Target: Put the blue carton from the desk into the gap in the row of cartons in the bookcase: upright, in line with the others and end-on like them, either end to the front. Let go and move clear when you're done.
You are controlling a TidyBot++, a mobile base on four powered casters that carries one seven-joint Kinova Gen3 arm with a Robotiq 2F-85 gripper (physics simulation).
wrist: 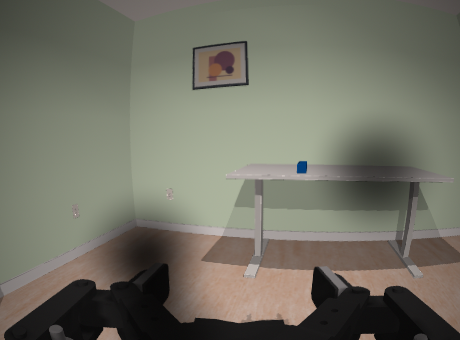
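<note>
The blue carton (302, 167) is small in the wrist view and stands on the desk (350, 172), left of the middle of the desk top and near its front edge. The desk stands against the green wall, across the floor from me. My gripper (240, 282) is open and empty, with its two fingers wide apart at the bottom of the view. It is well away from the carton, which shows above and to the right of the space between the fingers. The bookcase and its row of cartons do not show in this view.
The desk has two grey legs (258, 217) (410, 220) with feet on the wood floor (200, 295). A framed picture (220, 65) hangs on the wall. Wall outlets (170, 193) (76, 211) sit low near the room corner at the left.
</note>
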